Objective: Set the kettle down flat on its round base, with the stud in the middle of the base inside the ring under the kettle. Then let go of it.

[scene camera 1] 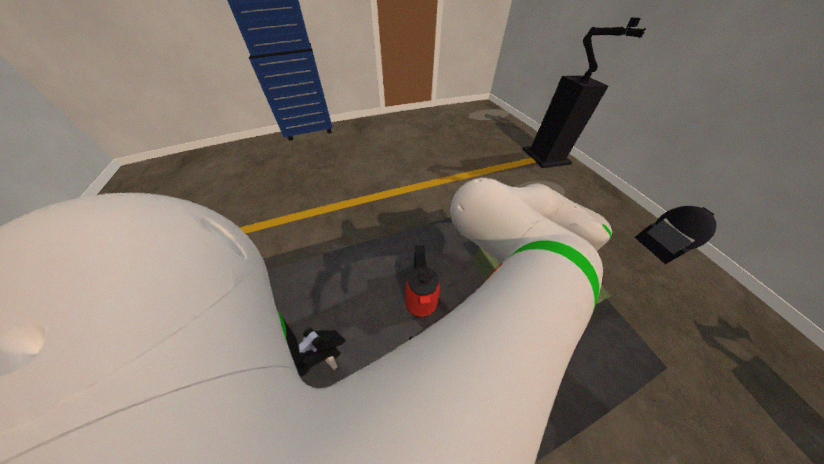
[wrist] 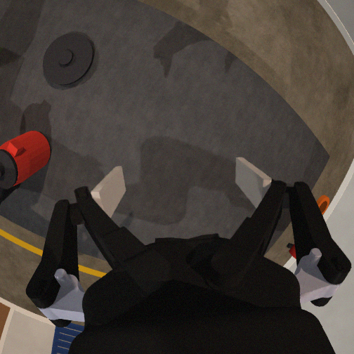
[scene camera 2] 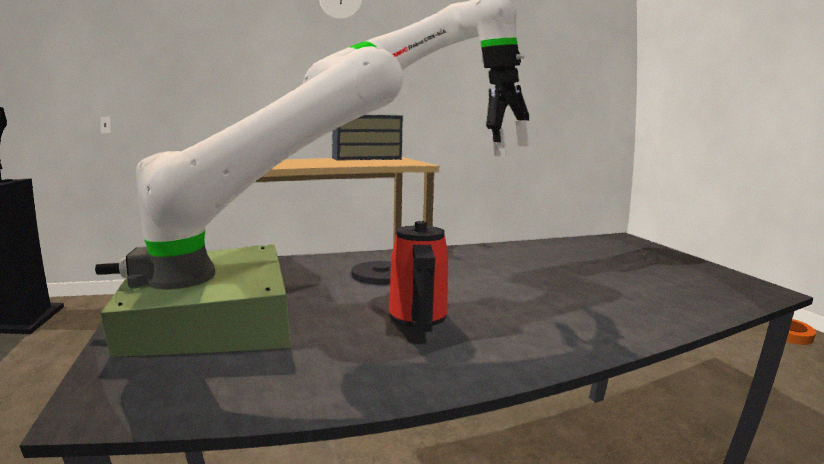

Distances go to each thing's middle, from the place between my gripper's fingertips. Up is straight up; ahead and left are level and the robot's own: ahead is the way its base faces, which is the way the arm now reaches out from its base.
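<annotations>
There's the round black base (scene camera 2: 375, 272), and it's 320 mm below my hand, 330 mm behind it and 40 mm to the left of it.
</annotations>
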